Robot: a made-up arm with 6 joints. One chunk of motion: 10 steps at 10 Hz.
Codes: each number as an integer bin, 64 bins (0 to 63) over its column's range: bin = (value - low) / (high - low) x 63, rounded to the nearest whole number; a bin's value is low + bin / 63 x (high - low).
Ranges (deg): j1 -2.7..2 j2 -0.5..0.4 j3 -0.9..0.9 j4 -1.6..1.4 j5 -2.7..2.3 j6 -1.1..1
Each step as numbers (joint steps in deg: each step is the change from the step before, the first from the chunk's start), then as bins.
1 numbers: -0.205 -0.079 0.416 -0.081 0.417 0.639
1 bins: 33 29 46 32 39 52
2 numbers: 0.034 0.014 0.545 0.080 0.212 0.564
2 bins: 37 36 51 35 37 50
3 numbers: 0.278 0.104 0.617 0.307 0.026 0.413
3 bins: 40 42 53 40 34 45
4 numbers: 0.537 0.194 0.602 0.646 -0.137 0.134
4 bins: 43 49 53 47 32 37
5 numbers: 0.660 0.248 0.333 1.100 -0.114 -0.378
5 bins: 45 52 43 57 33 22
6 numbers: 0.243 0.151 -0.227 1.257 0.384 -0.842
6 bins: 39 46 24 60 39 8
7 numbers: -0.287 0.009 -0.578 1.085 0.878 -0.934
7 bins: 32 36 11 56 45 5
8 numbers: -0.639 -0.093 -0.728 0.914 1.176 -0.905
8 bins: 28 28 6 53 49 6
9 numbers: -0.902 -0.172 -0.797 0.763 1.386 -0.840
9 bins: 24 23 4 50 51 8
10 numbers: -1.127 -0.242 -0.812 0.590 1.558 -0.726
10 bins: 21 18 3 46 54 11
